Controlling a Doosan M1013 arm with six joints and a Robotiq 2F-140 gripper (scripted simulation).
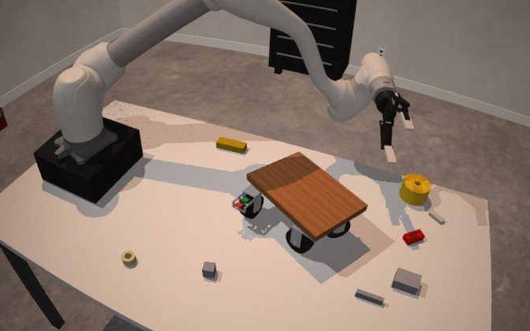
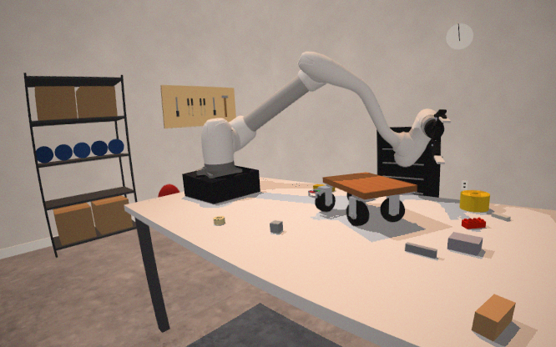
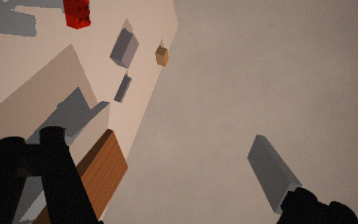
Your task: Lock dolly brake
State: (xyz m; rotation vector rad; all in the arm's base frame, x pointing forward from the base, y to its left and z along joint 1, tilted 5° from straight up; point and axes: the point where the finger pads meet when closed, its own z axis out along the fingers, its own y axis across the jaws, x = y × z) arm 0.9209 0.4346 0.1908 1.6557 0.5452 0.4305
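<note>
The brake pedal lies 330 mm behind my hand, 310 mm to the right of it and 170 mm below it. Also, from my hand: grey cube (290 mm behind, 520 mm to the right, 240 mm below); then red brick (140 mm ahead, 80 mm to the right, 240 mm below); then yellow cylinder (80 mm ahead, 120 mm to the left, 220 mm below).
</note>
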